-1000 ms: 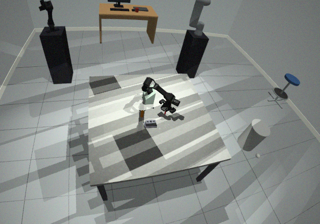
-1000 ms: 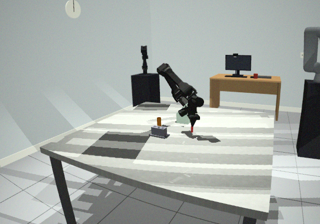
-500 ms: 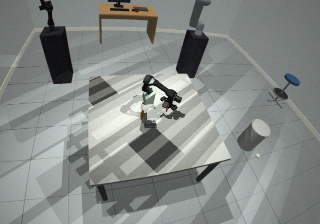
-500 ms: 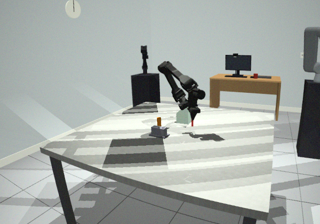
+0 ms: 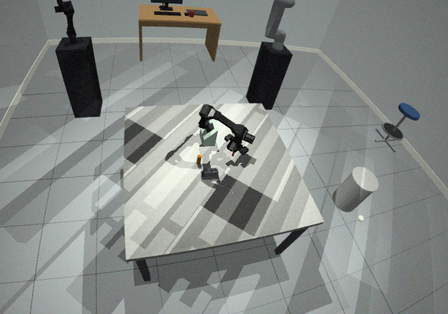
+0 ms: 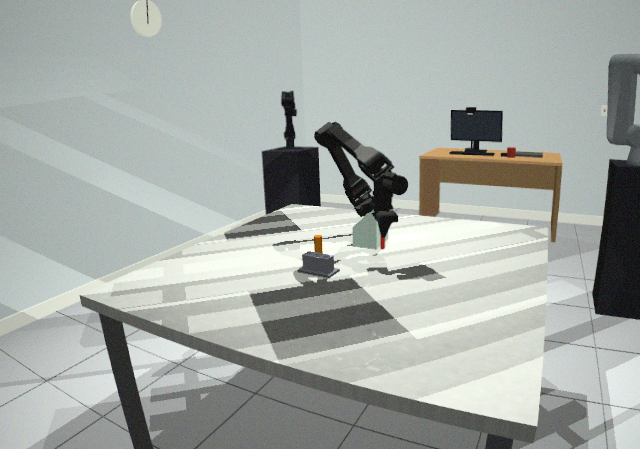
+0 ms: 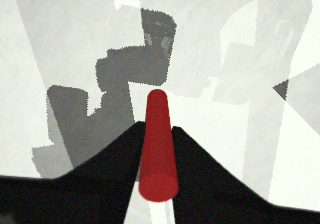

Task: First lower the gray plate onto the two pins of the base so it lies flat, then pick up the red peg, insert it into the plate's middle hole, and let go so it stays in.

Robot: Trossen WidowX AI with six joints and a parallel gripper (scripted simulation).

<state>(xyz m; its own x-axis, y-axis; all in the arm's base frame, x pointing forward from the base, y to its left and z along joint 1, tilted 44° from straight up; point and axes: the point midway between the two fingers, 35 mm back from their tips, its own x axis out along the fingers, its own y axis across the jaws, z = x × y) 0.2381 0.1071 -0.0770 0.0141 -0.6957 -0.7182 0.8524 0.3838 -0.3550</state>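
My gripper tip is now 18 cm to the left of the gray plate, 11 cm short of it and 6 cm above it. The rest, counted from my gripper tip: red peg right at my gripper tip; orange cylinder 25 cm to the right, 7 cm below, 1 cm behind; pin base 18 cm to the right, 10 cm below, 10 cm ahead.
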